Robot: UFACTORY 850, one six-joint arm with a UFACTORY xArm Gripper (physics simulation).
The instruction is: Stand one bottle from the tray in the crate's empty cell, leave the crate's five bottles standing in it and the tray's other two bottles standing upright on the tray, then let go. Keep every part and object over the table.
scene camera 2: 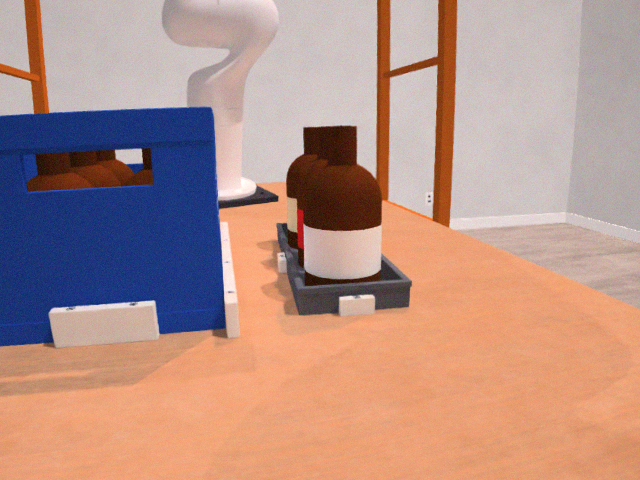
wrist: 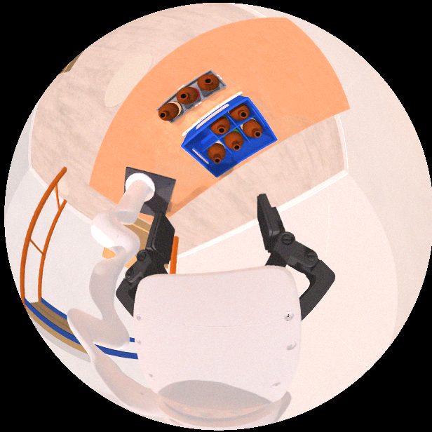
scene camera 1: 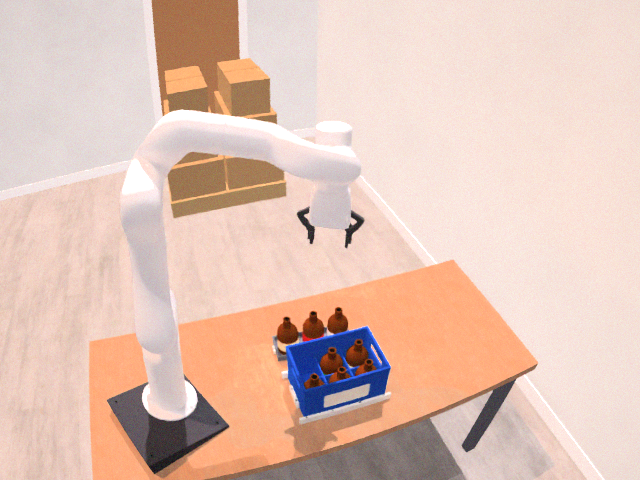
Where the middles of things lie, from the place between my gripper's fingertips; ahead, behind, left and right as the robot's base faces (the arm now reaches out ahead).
Labels:
My hand is 20 mm short of the red-labelled bottle (scene camera 2: 322,132), 120 mm to the right of it and 460 mm above it. Also, from my hand: white-labelled bottle (scene camera 2: 342,203): 100 mm ahead, 100 mm to the left, 460 mm below.

